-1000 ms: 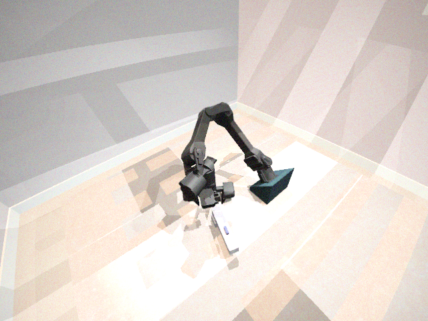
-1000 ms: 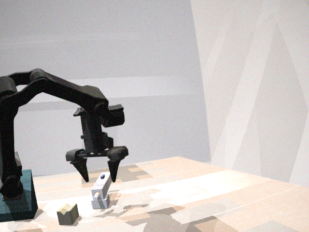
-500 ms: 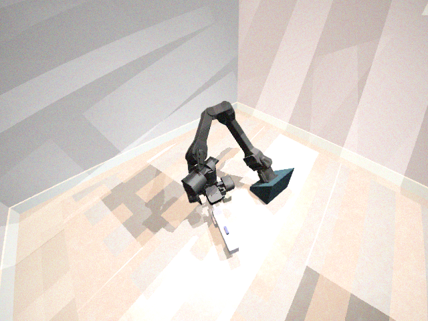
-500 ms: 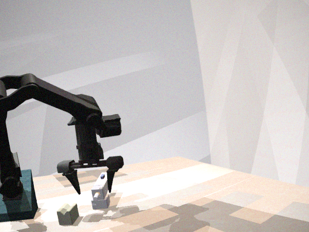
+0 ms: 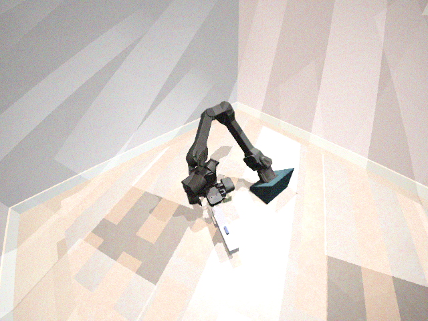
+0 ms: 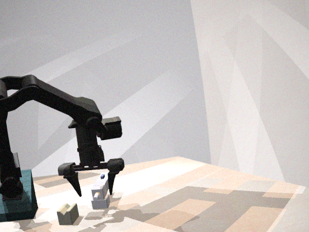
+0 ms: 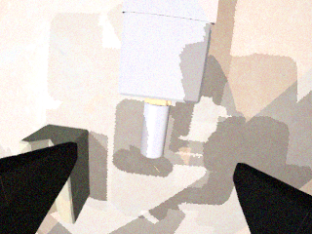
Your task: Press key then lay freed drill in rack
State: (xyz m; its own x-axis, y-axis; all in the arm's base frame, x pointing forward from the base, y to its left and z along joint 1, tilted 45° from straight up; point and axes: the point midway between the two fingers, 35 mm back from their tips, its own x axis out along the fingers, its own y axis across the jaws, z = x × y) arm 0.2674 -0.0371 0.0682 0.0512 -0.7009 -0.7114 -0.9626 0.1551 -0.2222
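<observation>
The drill lies 60 mm to the left of my gripper tip, 10 mm below it and 10 mm ahead of it. Also, from my gripper tip: v-shaped rack (90 mm behind, 40 mm below, 20 mm to the right); bluish key (150 mm to the left, 30 mm ahead); housing block (120 mm to the left, 30 mm ahead, 10 mm below).
</observation>
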